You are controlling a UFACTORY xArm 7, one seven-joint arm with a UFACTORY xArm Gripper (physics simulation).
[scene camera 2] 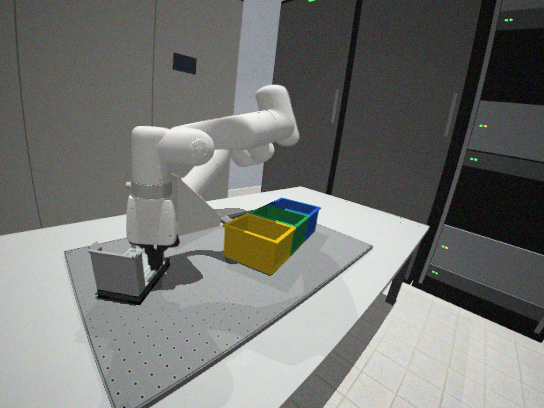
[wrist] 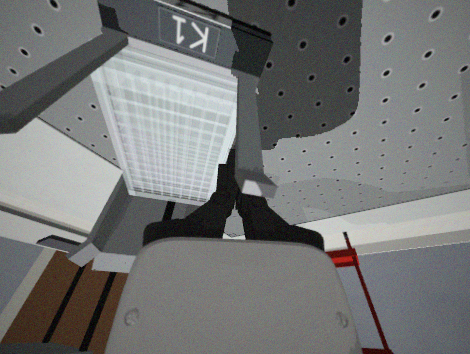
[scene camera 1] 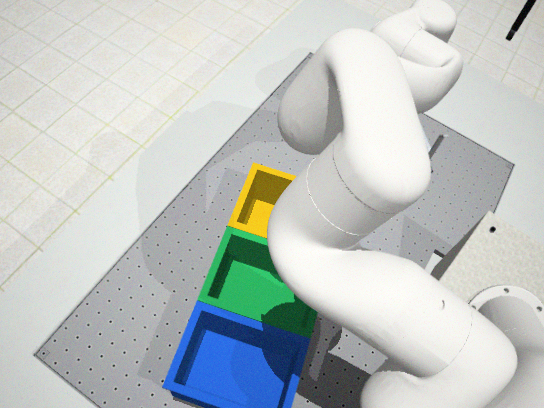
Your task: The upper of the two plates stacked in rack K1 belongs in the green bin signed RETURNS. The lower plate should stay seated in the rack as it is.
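Frame: origin at the arm's base, x ahead, y left, z up, level; millimetres.
Seen in the pictures: gripper, fingertip midpoint: (scene camera 2: 156, 267); arm's base at its link origin: (scene camera 2: 189, 191) (scene camera 1: 504, 324).
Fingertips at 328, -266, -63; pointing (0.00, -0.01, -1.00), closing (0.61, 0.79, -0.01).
Observation:
Offsets run from my fingertips to a thing's middle, as dx, dy, dz. "pt": to the spot under its first point. Level surfaces: height alone.
Rack K1 @[-36, -35, +16] (scene camera 2: 117, 272) (wrist: 140, 22) is a grey holder with upright corner guides on a dark base. The clear, grid-patterned stack of plates @[-33, -40, +1] (wrist: 167, 120) lies in it; I cannot tell the upper plate from the lower one. My gripper (scene camera 2: 156, 265) (wrist: 236, 161) is shut and empty. Its fingertips are low, at the stack's right edge in the wrist view, beside a corner guide; whether they touch is unclear. The green bin @[+14, +406, +6] (scene camera 1: 252, 285) (scene camera 2: 300, 237) stands between two other bins. Its RETURNS sign does not show. The arm hides the rack and gripper in scene camera 1.
A yellow bin (scene camera 1: 262, 212) (scene camera 2: 255, 250) and a blue bin @[pt +1, +529, -38] (scene camera 1: 225, 367) (scene camera 2: 312, 225) adjoin the green one in a row. All stand on a perforated grey board @[dz -44] (scene camera 1: 125, 280) (scene camera 2: 200, 320). Slanted guides rise around the stack. The arm reaches over the bins' side in scene camera 1.

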